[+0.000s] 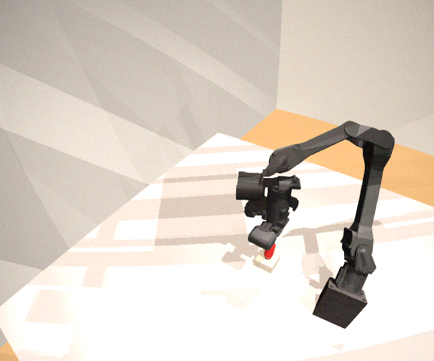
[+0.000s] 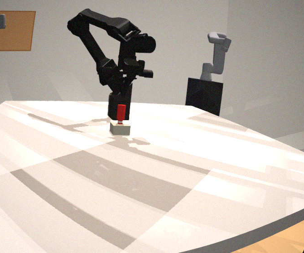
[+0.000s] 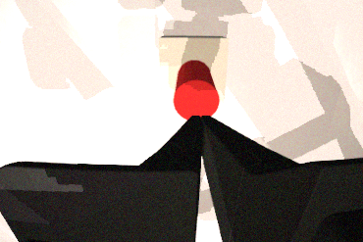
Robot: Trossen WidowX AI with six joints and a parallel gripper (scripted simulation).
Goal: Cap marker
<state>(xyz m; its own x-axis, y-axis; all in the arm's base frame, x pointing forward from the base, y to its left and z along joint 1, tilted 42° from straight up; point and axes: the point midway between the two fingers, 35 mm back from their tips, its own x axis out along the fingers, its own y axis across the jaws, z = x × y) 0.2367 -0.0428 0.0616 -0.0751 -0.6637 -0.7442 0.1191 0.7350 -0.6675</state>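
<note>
Right now my gripper tip is 5 cm above the cap. Round my gripper tip: holder block 11 cm below.
</note>
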